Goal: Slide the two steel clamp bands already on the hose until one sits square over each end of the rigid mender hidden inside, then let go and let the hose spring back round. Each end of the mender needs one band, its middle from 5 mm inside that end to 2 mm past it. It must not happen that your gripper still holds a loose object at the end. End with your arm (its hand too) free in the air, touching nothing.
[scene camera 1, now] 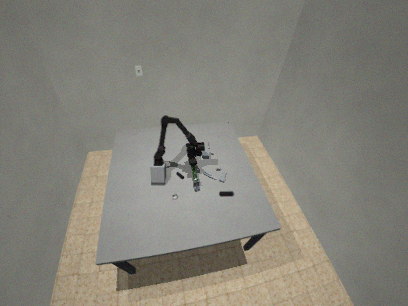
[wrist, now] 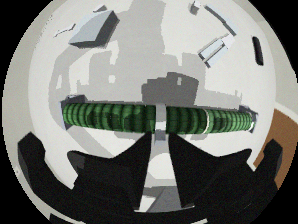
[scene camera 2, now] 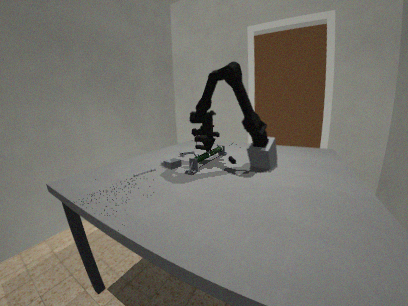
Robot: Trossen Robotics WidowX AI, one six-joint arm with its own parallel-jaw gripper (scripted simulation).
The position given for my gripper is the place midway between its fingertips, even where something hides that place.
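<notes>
A grey block (wrist: 92,30) is what I see here, and my own gripper (wrist: 160,135) is visible to me as well.
</notes>
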